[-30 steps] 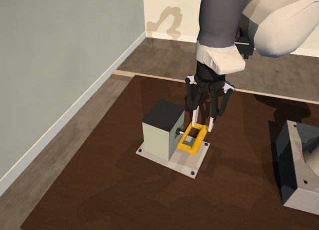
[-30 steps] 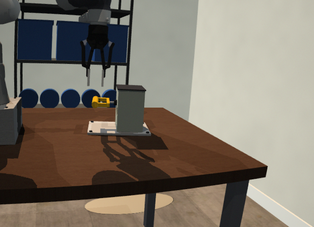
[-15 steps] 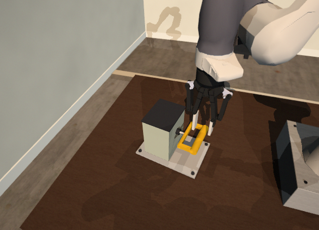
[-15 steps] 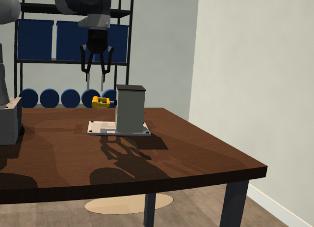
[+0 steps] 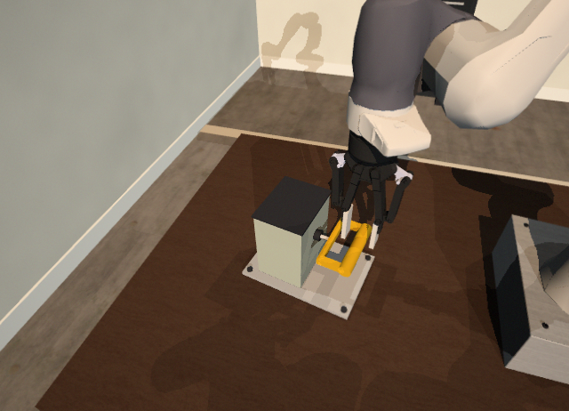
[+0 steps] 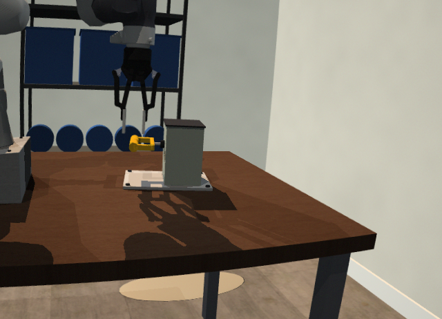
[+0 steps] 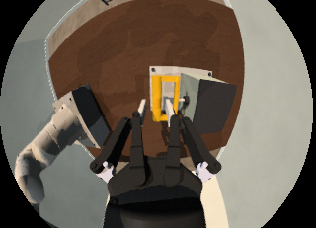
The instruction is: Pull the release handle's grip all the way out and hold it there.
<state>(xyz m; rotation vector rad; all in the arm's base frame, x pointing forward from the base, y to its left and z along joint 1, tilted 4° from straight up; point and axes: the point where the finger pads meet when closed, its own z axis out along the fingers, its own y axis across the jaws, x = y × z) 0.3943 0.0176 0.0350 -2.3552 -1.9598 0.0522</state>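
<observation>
My gripper is now 16 cm above the baseplate, 10 cm short of it and 2 cm to the left of it.
</observation>
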